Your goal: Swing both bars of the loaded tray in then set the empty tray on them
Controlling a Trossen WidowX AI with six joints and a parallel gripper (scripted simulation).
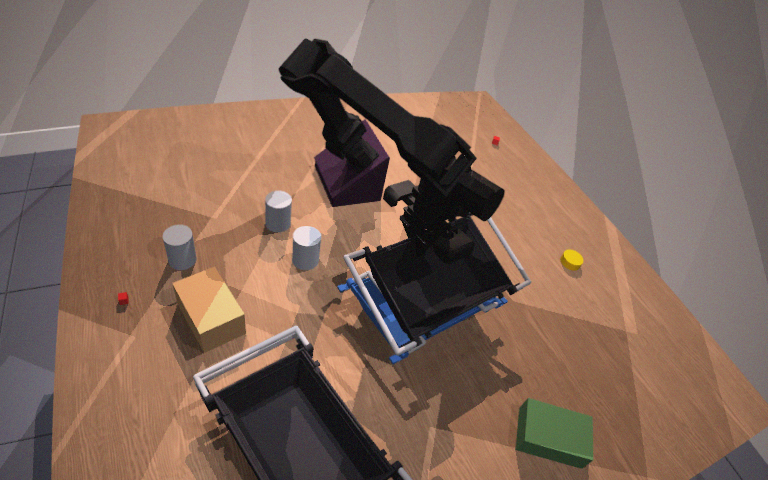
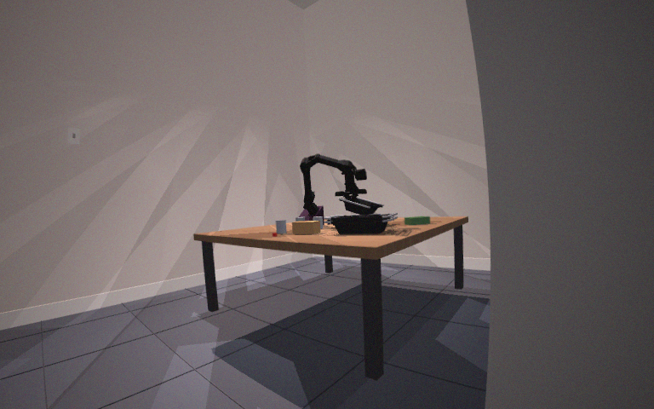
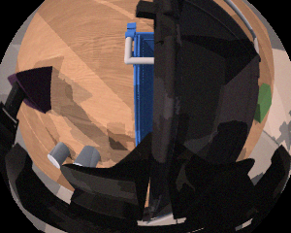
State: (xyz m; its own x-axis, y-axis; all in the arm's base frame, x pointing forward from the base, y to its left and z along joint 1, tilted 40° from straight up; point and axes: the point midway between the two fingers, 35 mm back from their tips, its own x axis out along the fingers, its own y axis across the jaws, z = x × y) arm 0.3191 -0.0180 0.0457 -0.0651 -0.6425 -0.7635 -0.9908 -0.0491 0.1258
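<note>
My gripper tip is now 7 cm short of the black tray, 1 cm to the right of it and 1 cm below it. Round my gripper tip: yellow disc (42 cm to the left, 11 cm below, 7 cm ahead); then tan box (37 cm to the right, 8 cm below, 7 cm behind); then green block (37 cm ahead, 9 cm below, 8 cm to the left).
</note>
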